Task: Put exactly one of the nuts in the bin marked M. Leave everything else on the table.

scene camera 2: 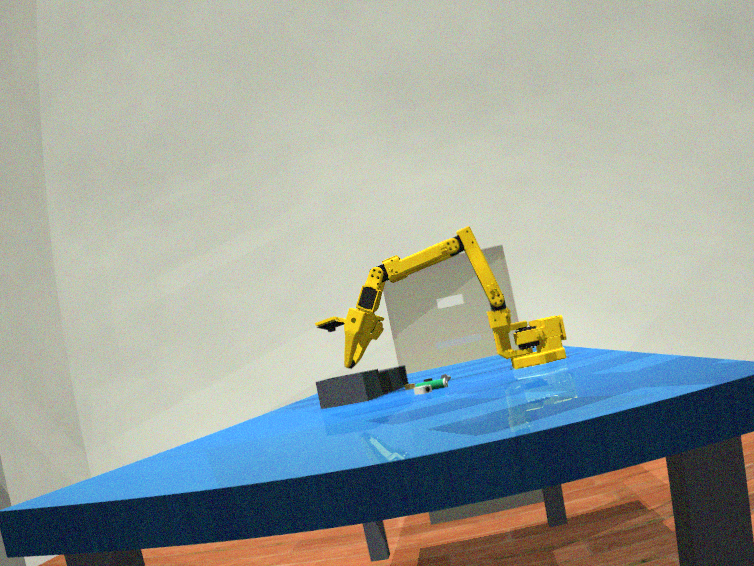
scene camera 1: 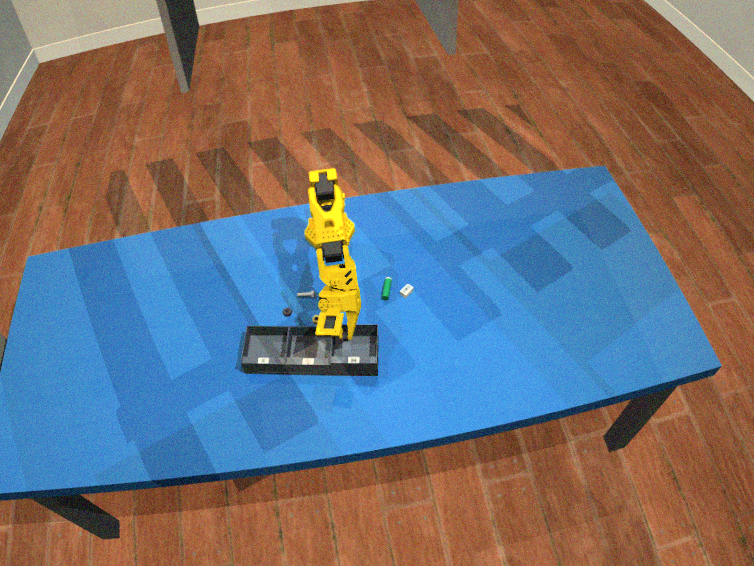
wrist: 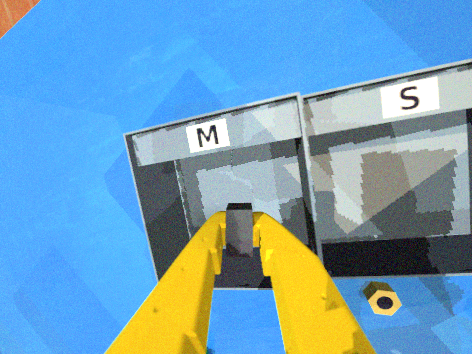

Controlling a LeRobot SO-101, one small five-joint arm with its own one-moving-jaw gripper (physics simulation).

In view: a brass nut [wrist: 381,297], a black three-bin tray [scene camera 1: 280,350] and a dark nut [wrist: 239,219].
The black three-bin tray shows as well in scene camera 2 [scene camera 2: 354,388].
